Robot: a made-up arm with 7 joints.
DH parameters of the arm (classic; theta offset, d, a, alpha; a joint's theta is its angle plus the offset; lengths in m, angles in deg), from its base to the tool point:
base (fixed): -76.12 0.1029 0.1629 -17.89
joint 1: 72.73 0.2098 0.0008 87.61
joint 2: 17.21 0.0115 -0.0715 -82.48
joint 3: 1.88 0.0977 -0.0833 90
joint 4: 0 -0.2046 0.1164 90
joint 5: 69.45 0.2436 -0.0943 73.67
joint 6: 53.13 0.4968 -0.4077 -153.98
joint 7: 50.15 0.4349 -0.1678 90
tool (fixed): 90 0.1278 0 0
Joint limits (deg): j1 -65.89..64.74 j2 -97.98..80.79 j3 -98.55..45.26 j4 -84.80..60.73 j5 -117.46..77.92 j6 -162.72..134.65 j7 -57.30..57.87
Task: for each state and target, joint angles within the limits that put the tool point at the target. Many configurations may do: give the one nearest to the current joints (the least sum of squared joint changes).
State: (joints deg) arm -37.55 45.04 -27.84 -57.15 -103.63 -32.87 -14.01
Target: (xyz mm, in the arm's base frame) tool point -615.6 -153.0 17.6
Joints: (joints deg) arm -17.89 48.78 -7.21 -55.12 -117.46 -13.09 -13.65
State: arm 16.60 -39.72 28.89 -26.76 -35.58 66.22 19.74
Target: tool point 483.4 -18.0 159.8
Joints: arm -10.67 -37.43 -1.96 -22.06 -5.84 104.10 9.55
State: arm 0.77 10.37 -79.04 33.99 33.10 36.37 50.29
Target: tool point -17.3 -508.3 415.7
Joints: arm -18.57 11.18 -98.55 -9.70 74.92 67.86 57.87
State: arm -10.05 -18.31 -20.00 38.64 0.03 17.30 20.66
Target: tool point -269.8 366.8 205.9
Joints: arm 16.25 -17.99 -5.11 42.47 -48.77 14.75 46.68
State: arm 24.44 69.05 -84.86 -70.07 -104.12 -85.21 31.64
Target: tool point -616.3 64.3 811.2
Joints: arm 56.90 61.52 -98.55 -84.80 -76.40 -67.84 2.85
